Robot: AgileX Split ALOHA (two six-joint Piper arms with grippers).
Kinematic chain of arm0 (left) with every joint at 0, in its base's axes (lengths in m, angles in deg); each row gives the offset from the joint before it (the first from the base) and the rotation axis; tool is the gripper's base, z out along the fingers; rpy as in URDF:
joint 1: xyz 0 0 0.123 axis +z
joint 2: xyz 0 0 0 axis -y
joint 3: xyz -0.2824 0 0.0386 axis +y
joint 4: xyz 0.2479 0 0.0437 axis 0.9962 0 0.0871
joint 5: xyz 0 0 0 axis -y
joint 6: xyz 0.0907 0 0.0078 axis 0.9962 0 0.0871
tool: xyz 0 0 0 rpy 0 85 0
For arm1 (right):
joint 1: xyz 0 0 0.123 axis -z
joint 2: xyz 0 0 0 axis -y
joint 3: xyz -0.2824 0 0.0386 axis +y
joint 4: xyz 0.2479 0 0.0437 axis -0.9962 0 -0.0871
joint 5: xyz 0 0 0 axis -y
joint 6: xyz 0.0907 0 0.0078 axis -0.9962 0 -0.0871
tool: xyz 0 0 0 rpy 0 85 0
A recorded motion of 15 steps. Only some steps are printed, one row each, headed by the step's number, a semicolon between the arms.
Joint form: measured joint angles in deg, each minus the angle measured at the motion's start. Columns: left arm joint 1, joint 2, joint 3, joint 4, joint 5, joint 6; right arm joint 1, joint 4, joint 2, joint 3, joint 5, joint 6.
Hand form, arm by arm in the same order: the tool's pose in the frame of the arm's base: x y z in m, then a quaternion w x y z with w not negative. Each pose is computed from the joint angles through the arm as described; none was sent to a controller.
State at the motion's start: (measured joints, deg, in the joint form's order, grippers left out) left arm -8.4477 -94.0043 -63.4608 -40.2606 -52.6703 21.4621; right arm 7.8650 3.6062 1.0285 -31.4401 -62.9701 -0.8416
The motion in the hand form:
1: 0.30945 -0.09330 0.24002 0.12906 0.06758 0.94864 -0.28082; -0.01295 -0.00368 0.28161 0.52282 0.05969 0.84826 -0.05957
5: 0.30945 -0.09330 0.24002 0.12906 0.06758 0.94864 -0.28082; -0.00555 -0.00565 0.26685 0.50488 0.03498 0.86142 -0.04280
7: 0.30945 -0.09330 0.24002 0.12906 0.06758 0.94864 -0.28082; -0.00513 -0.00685 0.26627 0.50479 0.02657 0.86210 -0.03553
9: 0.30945 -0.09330 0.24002 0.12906 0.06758 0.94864 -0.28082; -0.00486 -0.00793 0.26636 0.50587 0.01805 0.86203 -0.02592
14: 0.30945 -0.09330 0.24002 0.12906 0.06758 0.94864 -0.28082; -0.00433 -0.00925 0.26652 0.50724 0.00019 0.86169 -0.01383
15: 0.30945 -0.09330 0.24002 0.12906 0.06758 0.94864 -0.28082; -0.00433 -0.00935 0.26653 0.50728 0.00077 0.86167 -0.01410
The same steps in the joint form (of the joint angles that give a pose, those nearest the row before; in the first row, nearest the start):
1: 0.00 0.00 0.00 0.00 0.00 0.00; -1.00 0.07 0.00 1.26 0.17 0.00
5: 0.00 0.00 0.00 0.00 0.00 0.00; -4.96 0.61 0.00 4.54 0.79 -0.69
7: 0.00 0.00 0.00 0.00 0.00 0.00; -7.07 1.32 0.00 4.67 0.79 -1.64
9: 0.00 0.00 0.00 0.00 0.00 0.00; -9.36 1.95 0.00 4.67 0.81 -2.77
14: 0.00 0.00 0.00 0.00 0.00 0.00; -12.67 2.71 0.00 4.67 0.86 -3.68
15: 0.00 0.00 0.00 0.00 0.00 0.00; -12.67 2.78 0.00 4.67 0.86 -3.75

